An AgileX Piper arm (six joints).
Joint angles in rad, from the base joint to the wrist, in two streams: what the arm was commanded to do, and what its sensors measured. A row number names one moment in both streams.
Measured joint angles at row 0: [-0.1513, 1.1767, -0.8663, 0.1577, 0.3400, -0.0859]
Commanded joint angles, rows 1 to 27: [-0.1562, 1.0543, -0.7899, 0.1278, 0.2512, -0.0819]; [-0.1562, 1.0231, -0.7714, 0.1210, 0.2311, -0.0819]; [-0.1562, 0.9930, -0.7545, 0.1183, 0.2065, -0.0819]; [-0.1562, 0.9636, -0.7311, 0.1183, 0.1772, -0.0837]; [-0.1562, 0.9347, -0.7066, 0.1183, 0.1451, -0.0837]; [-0.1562, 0.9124, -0.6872, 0.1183, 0.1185, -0.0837]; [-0.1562, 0.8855, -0.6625, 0.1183, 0.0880, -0.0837]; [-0.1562, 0.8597, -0.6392, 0.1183, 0.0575, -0.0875]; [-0.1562, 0.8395, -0.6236, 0.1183, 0.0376, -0.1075]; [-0.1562, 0.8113, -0.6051, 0.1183, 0.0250, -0.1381]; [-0.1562, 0.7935, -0.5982, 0.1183, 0.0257, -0.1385]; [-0.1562, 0.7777, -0.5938, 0.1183, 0.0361, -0.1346]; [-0.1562, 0.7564, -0.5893, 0.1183, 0.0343, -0.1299]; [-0.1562, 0.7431, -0.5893, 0.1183, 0.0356, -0.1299]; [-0.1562, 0.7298, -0.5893, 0.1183, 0.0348, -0.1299]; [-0.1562, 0.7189, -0.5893, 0.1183, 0.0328, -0.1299]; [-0.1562, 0.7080, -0.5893, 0.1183, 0.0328, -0.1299]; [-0.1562, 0.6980, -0.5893, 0.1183, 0.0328, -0.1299]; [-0.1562, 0.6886, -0.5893, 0.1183, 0.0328, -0.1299]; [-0.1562, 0.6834, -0.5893, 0.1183, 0.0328, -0.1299]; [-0.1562, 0.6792, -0.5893, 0.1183, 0.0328, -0.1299]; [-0.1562, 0.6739, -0.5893, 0.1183, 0.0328, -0.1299]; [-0.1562, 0.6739, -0.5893, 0.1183, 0.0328, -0.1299]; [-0.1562, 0.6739, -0.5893, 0.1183, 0.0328, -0.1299]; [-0.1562, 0.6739, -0.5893, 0.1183, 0.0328, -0.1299]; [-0.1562, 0.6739, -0.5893, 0.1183, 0.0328, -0.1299]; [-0.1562, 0.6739, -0.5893, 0.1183, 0.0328, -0.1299]
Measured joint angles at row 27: [-0.1513, 0.6804, -0.5944, 0.1225, 0.0409, -0.1222]
